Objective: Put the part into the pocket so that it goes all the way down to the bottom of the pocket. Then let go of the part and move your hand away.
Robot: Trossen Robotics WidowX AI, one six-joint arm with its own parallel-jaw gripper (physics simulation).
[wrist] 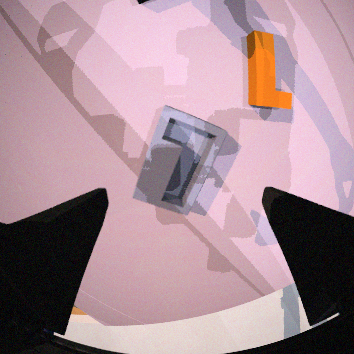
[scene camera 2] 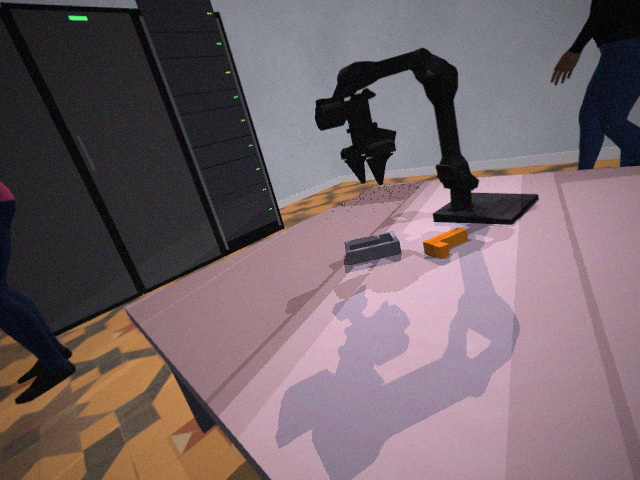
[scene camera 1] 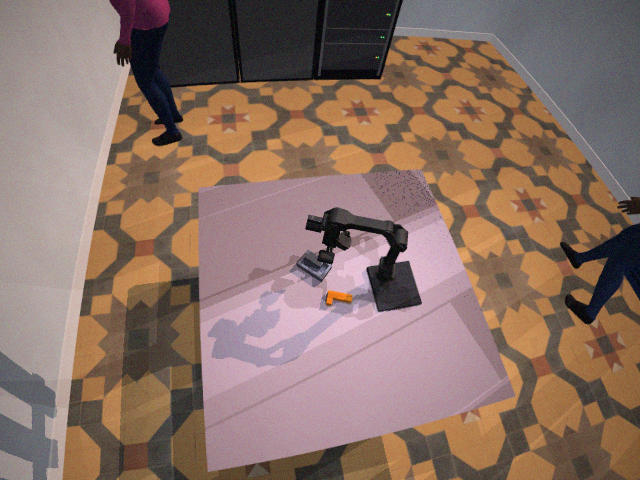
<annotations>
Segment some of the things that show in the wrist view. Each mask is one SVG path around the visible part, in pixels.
My gripper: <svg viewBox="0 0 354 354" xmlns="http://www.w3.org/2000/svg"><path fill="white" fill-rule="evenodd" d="M104 187L95 188L7 224L0 222L0 354L129 354L81 344L43 330L43 328L46 328L61 335L65 333L81 279L107 210L108 198ZM265 186L261 203L297 287L309 326L337 312L339 314L293 336L253 348L220 354L354 354L354 216L278 188Z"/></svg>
An orange L-shaped part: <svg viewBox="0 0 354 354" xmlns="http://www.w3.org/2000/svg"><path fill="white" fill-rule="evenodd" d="M253 30L246 35L248 104L291 109L291 93L275 90L273 34Z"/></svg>
</annotations>
